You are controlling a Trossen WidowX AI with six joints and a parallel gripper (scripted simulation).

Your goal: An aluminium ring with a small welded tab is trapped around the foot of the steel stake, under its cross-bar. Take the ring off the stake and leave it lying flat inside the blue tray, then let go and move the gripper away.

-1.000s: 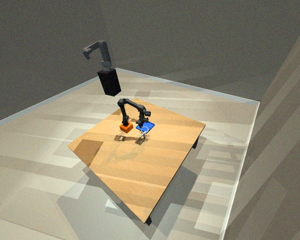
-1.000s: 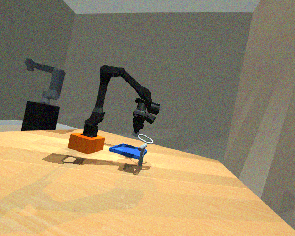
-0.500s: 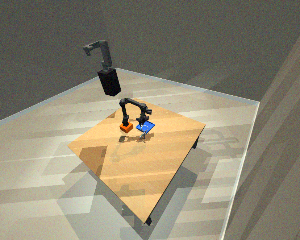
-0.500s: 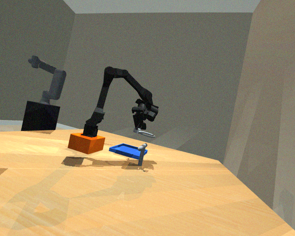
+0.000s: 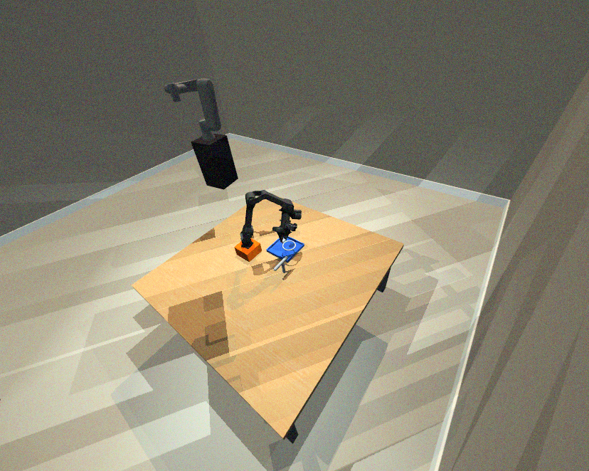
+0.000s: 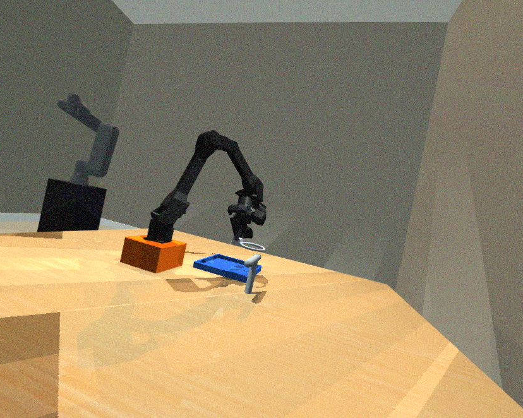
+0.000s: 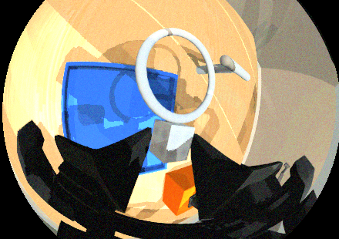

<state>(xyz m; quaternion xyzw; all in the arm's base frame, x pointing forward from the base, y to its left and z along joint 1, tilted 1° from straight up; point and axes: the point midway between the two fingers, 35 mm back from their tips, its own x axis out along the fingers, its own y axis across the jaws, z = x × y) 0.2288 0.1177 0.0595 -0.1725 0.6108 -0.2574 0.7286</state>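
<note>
The aluminium ring lies 5 cm ahead of my gripper tip and 1 cm to the right of it. Round my gripper tip: blue tray (2 cm behind, 4 cm to the left, 10 cm below).
</note>
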